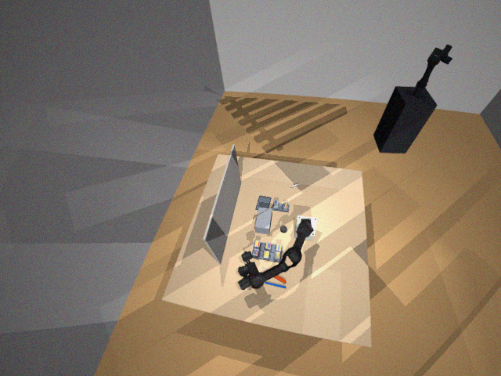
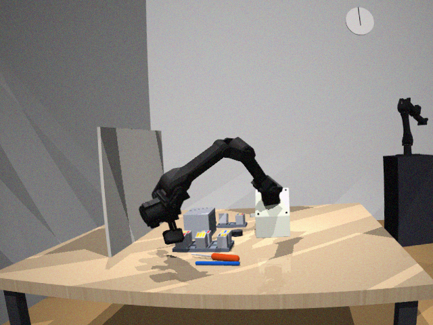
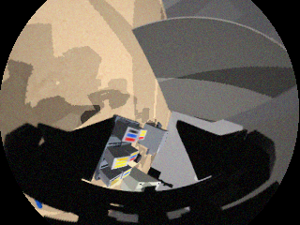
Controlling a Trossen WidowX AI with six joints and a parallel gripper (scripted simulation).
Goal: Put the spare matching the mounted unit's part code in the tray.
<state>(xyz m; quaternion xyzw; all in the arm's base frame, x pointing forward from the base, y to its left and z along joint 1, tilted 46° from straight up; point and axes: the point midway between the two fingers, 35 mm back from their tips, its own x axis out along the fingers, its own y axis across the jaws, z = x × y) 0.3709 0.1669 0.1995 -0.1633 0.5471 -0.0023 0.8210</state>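
My gripper tip is now 9 cm past the mounted unit, 28 cm to the left of it and 5 cm above it. Round my gripper tip: tall grey panel (16 cm ahead, 32 cm to the right, 12 cm above); then blue pen (18 cm behind, 15 cm to the left, 10 cm below).
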